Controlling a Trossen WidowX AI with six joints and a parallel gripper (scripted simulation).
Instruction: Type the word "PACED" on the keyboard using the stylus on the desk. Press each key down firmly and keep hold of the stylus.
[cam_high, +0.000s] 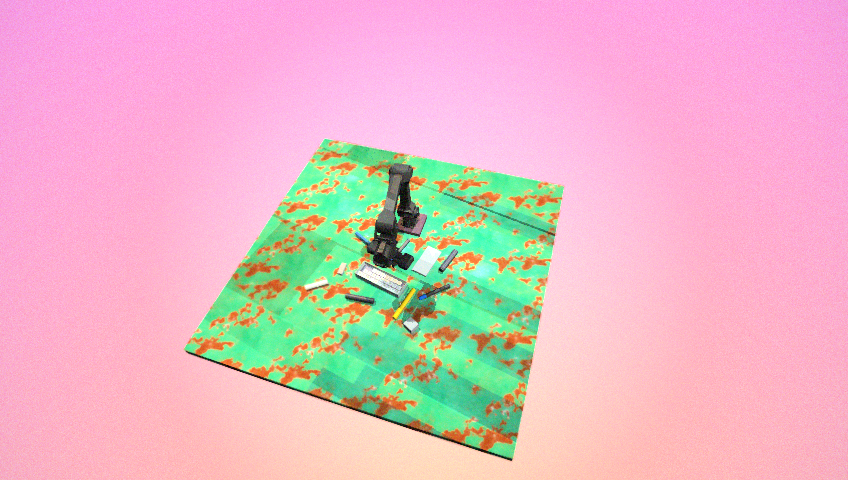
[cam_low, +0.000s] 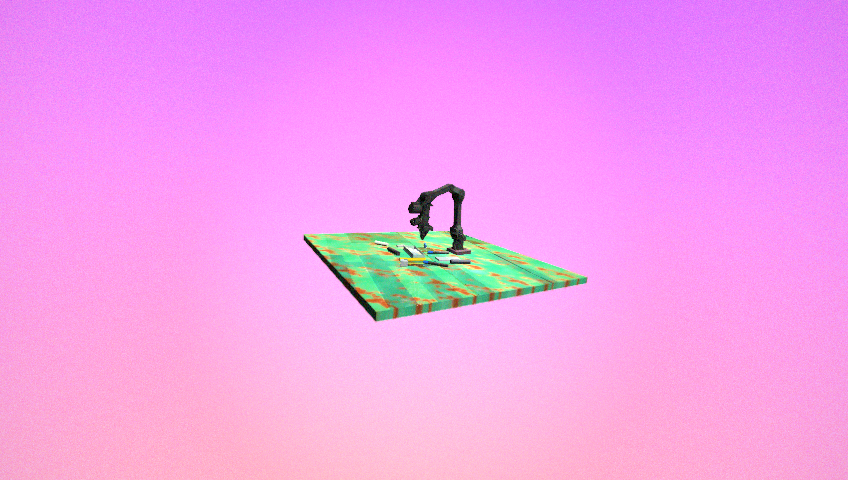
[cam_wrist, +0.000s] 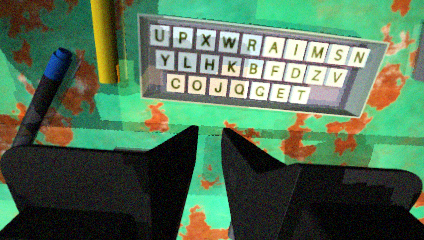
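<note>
My gripper tip is now 120 mm past the blue stylus, 200 mm to the left of it and 90 mm above it. The rest, counted from my gripper tip: yellow pencil: 90 mm ahead, 100 mm to the left, 90 mm below; then grey cube: 160 mm ahead, 170 mm to the left, 90 mm below; then pale stick: 170 mm ahead, 280 mm to the right, 90 mm below.
</note>
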